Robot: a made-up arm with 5 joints. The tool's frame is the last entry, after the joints. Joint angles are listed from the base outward.
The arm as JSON. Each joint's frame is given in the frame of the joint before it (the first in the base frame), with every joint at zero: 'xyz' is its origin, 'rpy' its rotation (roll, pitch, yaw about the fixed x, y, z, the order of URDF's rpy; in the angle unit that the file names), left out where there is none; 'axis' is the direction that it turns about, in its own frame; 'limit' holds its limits. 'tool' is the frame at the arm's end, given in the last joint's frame.
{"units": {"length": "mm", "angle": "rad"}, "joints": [
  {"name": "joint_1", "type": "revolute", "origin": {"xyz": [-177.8, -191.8, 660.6]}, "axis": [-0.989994, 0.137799, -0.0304], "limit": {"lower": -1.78, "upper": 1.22}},
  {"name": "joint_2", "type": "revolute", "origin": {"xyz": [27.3, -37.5, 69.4]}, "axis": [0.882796, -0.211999, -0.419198], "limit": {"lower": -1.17, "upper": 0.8}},
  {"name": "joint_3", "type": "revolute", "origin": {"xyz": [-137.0, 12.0, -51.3]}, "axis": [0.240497, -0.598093, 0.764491], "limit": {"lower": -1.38, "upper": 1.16}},
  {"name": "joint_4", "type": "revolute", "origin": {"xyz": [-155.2, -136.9, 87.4]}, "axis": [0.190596, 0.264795, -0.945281], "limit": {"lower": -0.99, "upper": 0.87}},
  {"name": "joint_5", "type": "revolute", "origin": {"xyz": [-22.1, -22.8, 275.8]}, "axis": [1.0, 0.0, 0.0], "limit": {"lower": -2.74, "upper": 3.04}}
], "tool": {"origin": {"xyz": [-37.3, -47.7, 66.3], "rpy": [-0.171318, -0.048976, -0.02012]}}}
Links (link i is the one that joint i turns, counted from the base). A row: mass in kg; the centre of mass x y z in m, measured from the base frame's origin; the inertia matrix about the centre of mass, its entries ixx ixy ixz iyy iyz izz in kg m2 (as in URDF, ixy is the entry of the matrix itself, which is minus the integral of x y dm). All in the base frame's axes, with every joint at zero. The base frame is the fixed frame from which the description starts. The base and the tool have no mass.
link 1: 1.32; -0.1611 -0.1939 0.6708; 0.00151 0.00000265 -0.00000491 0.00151 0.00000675 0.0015
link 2: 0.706; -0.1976 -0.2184 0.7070; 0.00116 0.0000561 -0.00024 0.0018 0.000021 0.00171
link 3: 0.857; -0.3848 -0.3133 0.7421; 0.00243 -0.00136 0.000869 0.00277 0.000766 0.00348
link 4: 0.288; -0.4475 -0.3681 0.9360; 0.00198 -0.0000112 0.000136 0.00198 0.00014 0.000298
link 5: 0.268; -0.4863 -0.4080 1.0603; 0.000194 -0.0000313 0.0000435 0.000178 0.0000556 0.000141
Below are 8 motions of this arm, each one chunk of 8 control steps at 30 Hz.
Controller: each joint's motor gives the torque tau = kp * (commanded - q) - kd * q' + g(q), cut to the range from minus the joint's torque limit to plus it. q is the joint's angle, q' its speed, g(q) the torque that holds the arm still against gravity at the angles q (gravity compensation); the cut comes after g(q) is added. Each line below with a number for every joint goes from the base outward.
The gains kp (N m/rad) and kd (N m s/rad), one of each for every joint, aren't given. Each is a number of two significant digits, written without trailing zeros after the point. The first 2 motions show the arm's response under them.
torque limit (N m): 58 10 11 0.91 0.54
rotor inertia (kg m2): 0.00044 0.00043 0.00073 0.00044 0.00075
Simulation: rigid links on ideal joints. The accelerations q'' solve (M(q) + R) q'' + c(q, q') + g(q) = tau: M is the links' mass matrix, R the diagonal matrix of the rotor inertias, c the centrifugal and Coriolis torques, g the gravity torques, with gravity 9.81 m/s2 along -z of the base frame. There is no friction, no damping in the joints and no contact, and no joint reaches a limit. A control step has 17 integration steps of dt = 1/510 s. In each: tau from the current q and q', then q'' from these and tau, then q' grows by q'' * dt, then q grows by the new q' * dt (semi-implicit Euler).
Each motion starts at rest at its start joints. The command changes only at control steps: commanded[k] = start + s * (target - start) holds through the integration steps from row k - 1 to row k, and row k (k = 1, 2, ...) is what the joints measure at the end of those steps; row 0 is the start. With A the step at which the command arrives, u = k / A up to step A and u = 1 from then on. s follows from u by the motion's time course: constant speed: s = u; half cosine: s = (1 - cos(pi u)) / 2; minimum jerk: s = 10 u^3 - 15 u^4 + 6 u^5; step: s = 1 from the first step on.
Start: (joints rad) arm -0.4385 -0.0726 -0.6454 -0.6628 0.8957
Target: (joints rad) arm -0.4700 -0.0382 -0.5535 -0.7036 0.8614
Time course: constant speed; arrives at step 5
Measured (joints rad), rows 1 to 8:
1: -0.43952 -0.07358 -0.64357 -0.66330 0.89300
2: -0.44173 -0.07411 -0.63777 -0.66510 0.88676
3: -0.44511 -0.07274 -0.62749 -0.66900 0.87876
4: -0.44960 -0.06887 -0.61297 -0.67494 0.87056
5: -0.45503 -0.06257 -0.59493 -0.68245 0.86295
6: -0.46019 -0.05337 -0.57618 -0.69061 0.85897
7: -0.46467 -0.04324 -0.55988 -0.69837 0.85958
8: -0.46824 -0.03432 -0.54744 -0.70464 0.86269
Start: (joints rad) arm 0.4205 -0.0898 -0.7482 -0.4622 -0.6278
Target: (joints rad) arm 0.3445 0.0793 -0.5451 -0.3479 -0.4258
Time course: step
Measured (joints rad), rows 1 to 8:
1: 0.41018 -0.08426 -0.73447 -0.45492 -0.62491
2: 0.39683 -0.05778 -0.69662 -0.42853 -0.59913
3: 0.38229 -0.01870 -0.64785 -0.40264 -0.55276
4: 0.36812 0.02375 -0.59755 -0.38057 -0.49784
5: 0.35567 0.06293 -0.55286 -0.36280 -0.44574
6: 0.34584 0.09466 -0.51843 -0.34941 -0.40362
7: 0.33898 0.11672 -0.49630 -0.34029 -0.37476
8: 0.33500 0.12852 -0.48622 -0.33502 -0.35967
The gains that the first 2 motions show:
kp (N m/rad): 90 14 16 0.63 0.88
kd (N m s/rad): 7.4 0.92 0.97 0.053 0.058
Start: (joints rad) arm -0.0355 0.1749 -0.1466 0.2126 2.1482
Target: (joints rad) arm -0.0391 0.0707 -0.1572 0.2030 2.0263
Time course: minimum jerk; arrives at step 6
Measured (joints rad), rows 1 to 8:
1: -0.03560 0.17429 -0.14650 0.21243 2.14699
2: -0.03613 0.17032 -0.14591 0.21160 2.13941
3: -0.03727 0.15956 -0.14464 0.21024 2.12039
4: -0.03871 0.14138 -0.14345 0.20919 2.09153
5: -0.03983 0.11919 -0.14378 0.20931 2.06147
6: -0.04010 0.09840 -0.14665 0.21035 2.03986
7: -0.03964 0.08234 -0.15166 0.21073 2.02965
8: -0.03880 0.07145 -0.15728 0.20938 2.02765

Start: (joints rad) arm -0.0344 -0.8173 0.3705 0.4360 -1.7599
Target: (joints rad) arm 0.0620 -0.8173 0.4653 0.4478 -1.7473
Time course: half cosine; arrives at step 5
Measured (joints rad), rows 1 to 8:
1: -0.03153 -0.81524 0.37394 0.43484 -1.76044
2: -0.02209 -0.80958 0.38589 0.43062 -1.76124
3: -0.00645 -0.80265 0.40662 0.42360 -1.76056
4: 0.01169 -0.79813 0.43097 0.41706 -1.75739
5: 0.02706 -0.79909 0.45081 0.41578 -1.75217
6: 0.03793 -0.80453 0.46217 0.42215 -1.74700
7: 0.04587 -0.81133 0.46663 0.43387 -1.74379
8: 0.05180 -0.81807 0.46672 0.44669 -1.74272

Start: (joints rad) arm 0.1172 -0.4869 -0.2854 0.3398 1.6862
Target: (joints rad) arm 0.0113 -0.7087 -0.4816 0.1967 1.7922
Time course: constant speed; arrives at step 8
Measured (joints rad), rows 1 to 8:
1: 0.11165 -0.49288 -0.29189 0.33621 1.68778
2: 0.10292 -0.50545 -0.30354 0.33130 1.69294
3: 0.09250 -0.52388 -0.31985 0.32455 1.70117
4: 0.08131 -0.54708 -0.34019 0.31499 1.71171
5: 0.06981 -0.57387 -0.36376 0.30210 1.72394
6: 0.05821 -0.60307 -0.38962 0.28593 1.73743
7: 0.04655 -0.63362 -0.41685 0.26703 1.75180
8: 0.03479 -0.66464 -0.44463 0.24626 1.76672

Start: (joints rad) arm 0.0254 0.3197 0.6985 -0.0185 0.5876
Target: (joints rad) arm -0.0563 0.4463 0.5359 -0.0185 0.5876
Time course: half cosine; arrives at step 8
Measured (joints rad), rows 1 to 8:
1: 0.02437 0.31973 0.69687 -0.01727 0.58753
2: 0.02079 0.32068 0.69030 -0.01264 0.58704
3: 0.01415 0.32452 0.67626 -0.00437 0.58567
4: 0.00475 0.33316 0.65423 0.00498 0.58330
5: -0.00652 0.34772 0.62606 0.01159 0.58037
6: -0.01835 0.36792 0.59563 0.01227 0.57780
7: -0.02924 0.39192 0.56791 0.00584 0.57670
8: -0.03776 0.41654 0.54775 -0.00670 0.57796

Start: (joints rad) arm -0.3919 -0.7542 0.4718 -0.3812 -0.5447
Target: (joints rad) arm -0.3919 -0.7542 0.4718 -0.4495 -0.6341
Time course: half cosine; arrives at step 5
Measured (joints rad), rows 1 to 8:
1: -0.39190 -0.75427 0.47187 -0.38212 -0.54681
2: -0.39189 -0.75450 0.47208 -0.38619 -0.55512
3: -0.39187 -0.75489 0.47231 -0.39502 -0.57111
4: -0.39183 -0.75525 0.47234 -0.40785 -0.59164
5: -0.39178 -0.75535 0.47204 -0.42164 -0.61047
6: -0.39175 -0.75512 0.47154 -0.43320 -0.62327
7: -0.39174 -0.75468 0.47112 -0.44129 -0.63030
8: -0.39178 -0.75422 0.47096 -0.44631 -0.63361

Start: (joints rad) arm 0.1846 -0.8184 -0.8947 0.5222 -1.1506
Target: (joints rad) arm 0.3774 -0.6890 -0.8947 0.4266 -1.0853
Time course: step
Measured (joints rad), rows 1 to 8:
1: 0.24367 -0.75240 -0.86800 0.51573 -1.14316
2: 0.28597 -0.71271 -0.86682 0.52798 -1.09671
3: 0.31551 -0.69380 -0.87519 0.53264 -1.07203
4: 0.33633 -0.68829 -0.88558 0.52023 -1.06822
5: 0.35109 -0.69023 -0.89498 0.49326 -1.07451
6: 0.36155 -0.69535 -0.90230 0.45904 -1.08343
7: 0.36886 -0.70087 -0.90723 0.42497 -1.09137
8: 0.37379 -0.70513 -0.90982 0.39654 -1.09697

